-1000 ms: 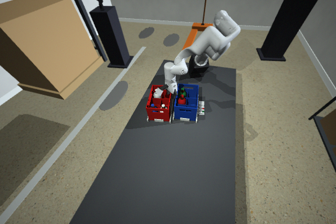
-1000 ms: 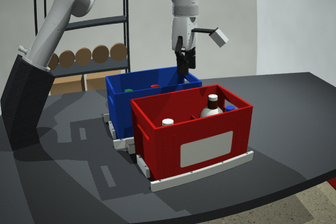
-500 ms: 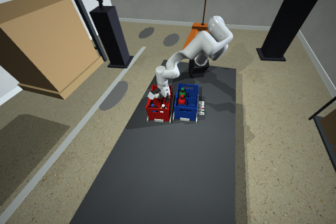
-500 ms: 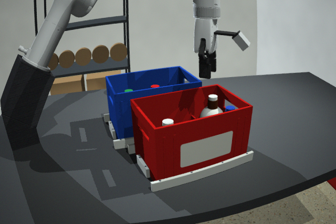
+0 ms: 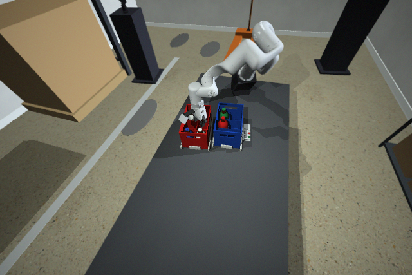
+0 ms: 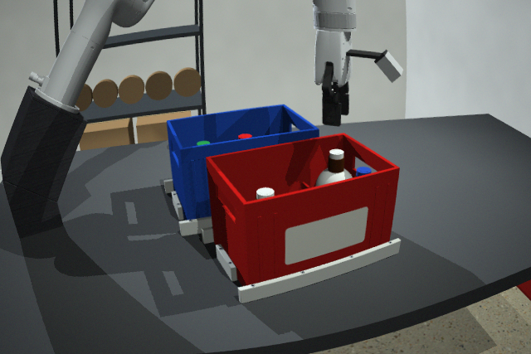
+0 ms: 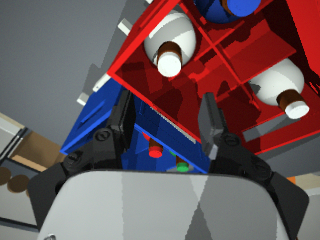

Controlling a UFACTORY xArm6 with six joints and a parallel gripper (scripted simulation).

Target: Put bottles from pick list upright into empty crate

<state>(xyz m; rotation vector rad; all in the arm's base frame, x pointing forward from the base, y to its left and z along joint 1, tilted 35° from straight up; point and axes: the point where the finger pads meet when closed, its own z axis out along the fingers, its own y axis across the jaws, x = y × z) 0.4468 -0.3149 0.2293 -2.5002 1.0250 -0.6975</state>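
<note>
My gripper is now 15 cm above the white-capped bottle. The rest, counted from my hand: red-capped bottle: 15 cm below, 14 cm to the left, 12 cm behind; blue-capped bottle: 15 cm below, 9 cm to the right, 1 cm ahead; red crate: 16 cm below, 9 cm behind, 5 cm to the right.
</note>
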